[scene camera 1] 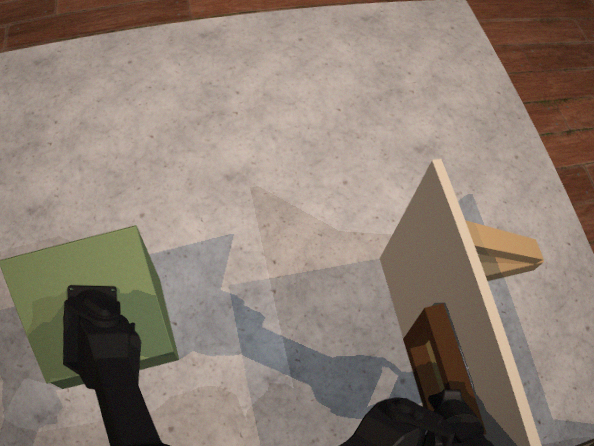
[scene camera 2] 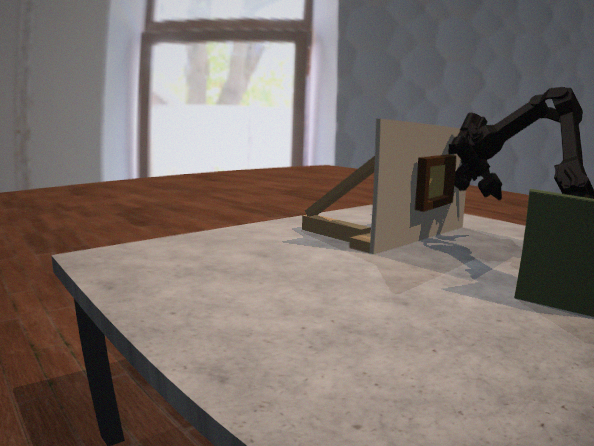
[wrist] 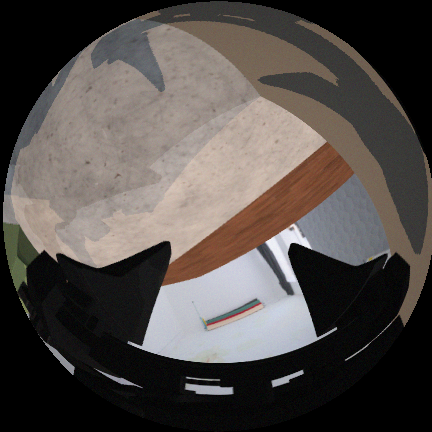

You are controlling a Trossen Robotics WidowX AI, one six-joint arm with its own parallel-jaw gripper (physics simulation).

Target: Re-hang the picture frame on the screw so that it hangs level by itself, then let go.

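Where they show: gripper, fingertip midpoint: (scene camera 2: 495, 190) (wrist: 232, 249); arm's base, link origin: (scene camera 1: 92, 308) (scene camera 2: 575, 227).
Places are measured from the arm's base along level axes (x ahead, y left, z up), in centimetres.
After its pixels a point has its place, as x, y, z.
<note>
The picture frame (scene camera 1: 452, 345) {43.8, -10.2, 8.2} (scene camera 2: 424, 187) {41.9, -5.5, 0.9}, brown with a yellowish-green middle, is upright against the front of the upright beige board (scene camera 1: 417, 250) {43.6, 4.2, 3.1} (scene camera 2: 392, 200) {43.6, 4.1, -1.9} (wrist: 285, 55). It looks close to level in scene camera 2. The screw does not show, and any contact behind the frame is hidden. My gripper (scene camera 2: 477, 184) (wrist: 232, 249) {37.1, -34.6, -0.3} is open and empty, its fingers angled downward, just in front of the frame's right side in scene camera 2. It looks apart from the frame there. In scene camera 1 the dark wrist covers the frame's lower end. The frame does not show in the wrist view.
Wooden braces (scene camera 1: 505, 242) {58.9, 5.8, -0.2} (scene camera 2: 340, 187) {57.6, 7.7, -0.6} support the board from behind. A green block (scene camera 1: 90, 265) {0.6, 4.5, 4.0} (scene camera 2: 555, 250) {0.8, 7.6, -3.4} stands in front of the board, with part of the arm above it in scene camera 1. The grey table top (scene camera 1: 250, 100) {23.6, 43.8, -13.5} (scene camera 2: 250, 325) {25.7, 51.7, -13.5} carries the arm's shadow.
</note>
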